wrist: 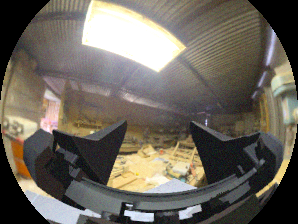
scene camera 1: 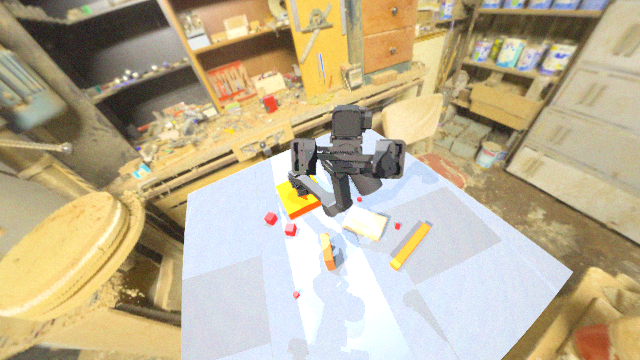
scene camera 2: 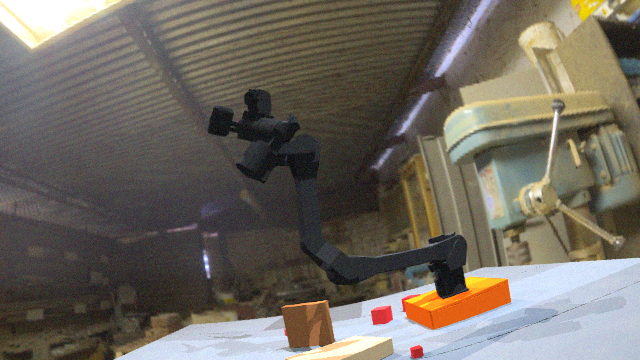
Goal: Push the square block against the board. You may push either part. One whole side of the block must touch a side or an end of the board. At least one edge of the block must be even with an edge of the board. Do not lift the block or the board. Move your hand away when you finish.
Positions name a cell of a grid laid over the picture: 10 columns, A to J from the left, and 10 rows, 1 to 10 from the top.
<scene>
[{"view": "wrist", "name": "my gripper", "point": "F6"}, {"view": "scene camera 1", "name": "my gripper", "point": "F5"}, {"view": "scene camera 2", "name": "my gripper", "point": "D4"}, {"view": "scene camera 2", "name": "brown slab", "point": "E9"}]
</scene>
